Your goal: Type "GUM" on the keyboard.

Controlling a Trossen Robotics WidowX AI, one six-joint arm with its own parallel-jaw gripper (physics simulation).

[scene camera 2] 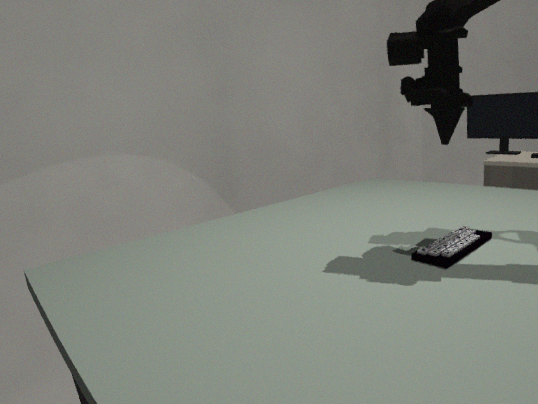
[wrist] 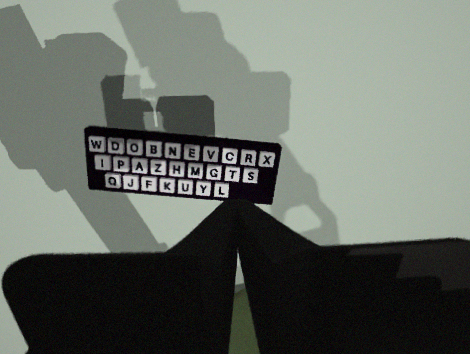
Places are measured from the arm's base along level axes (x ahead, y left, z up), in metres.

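Pixels of known places: gripper, fingertip midpoint: point(scene camera 2: 445, 144) point(wrist: 235, 209).
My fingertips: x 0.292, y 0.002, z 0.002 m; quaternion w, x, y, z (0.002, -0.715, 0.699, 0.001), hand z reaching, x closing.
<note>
For each thing: its top centre in the pictures, then the offset to it from my fingertips. Level surfaces: height alone.
- small black keyboard at its top centre: point(wrist: 181, 170) point(scene camera 2: 455, 239) 0.169 m down, 0.043 m back, 0.049 m left
- M key at its top centre: point(wrist: 195, 171) 0.169 m down, 0.044 m back, 0.035 m left
- G key at its top centre: point(wrist: 213, 173) 0.169 m down, 0.046 m back, 0.016 m left
- U key at its top centre: point(wrist: 185, 187) 0.169 m down, 0.062 m back, 0.046 m left
- L key at its top centre: point(wrist: 221, 190) 0.169 m down, 0.066 m back, 0.008 m left
- pale green table at its surface level: 0.187 m down
A small black keyboard point(scene camera 2: 434, 260) point(wrist: 260, 187) with white letter keys lies on the table, slightly turned in the wrist view. Its middle row holds the M key point(wrist: 195, 171) and the G key point(wrist: 213, 173); its bottom row holds the U key point(wrist: 185, 187). My gripper point(scene camera 2: 445, 143) point(wrist: 235, 209) is shut and empty, fingertips pointing down. In scene camera 2 it hangs well above the keyboard, apart from it. In the wrist view the tips overlap the keyboard's lower edge, just below and right of the L key point(wrist: 221, 190).
The pale green table point(scene camera 2: 225, 325) point(wrist: 380, 125) carries the keyboard. Dark shadows of the arm fall around the keyboard. The table's left edge shows in scene camera 2. A monitor point(scene camera 2: 502, 116) stands on a separate desk point(scene camera 2: 510, 175) at the back right.
</note>
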